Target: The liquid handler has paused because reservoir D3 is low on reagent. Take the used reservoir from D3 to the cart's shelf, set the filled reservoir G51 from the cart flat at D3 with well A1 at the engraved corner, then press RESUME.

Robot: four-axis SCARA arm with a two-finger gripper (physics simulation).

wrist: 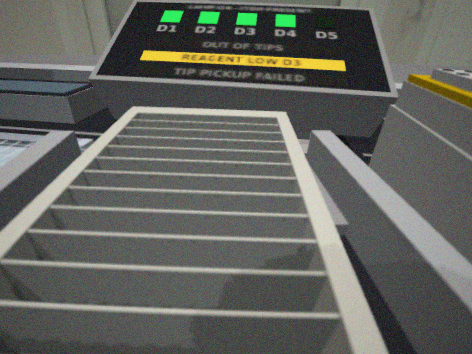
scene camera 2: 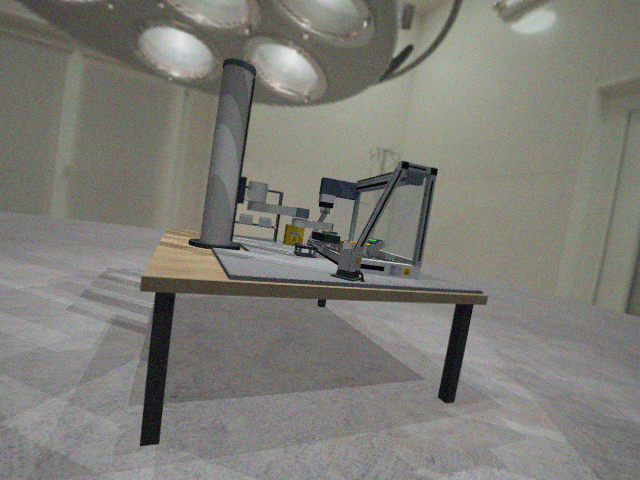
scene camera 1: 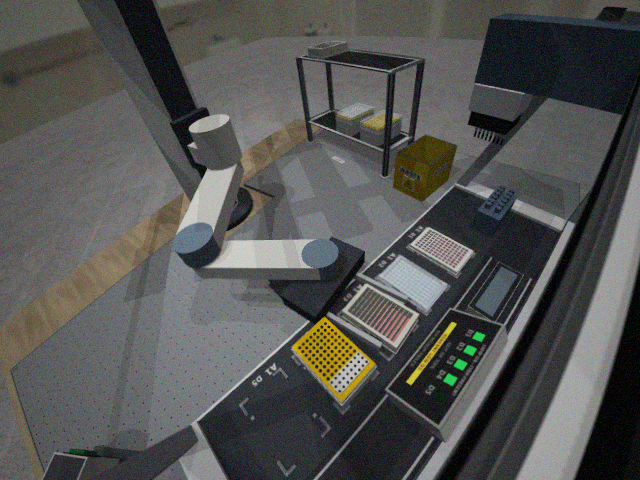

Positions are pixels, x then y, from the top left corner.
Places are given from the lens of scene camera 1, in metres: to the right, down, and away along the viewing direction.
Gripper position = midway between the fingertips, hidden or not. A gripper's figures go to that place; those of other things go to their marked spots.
my gripper [scene camera 1: 394,322]: 0.14, 0.16, 0.49
clear well plate [scene camera 1: 423,289]: 0.23, 0.11, 0.55
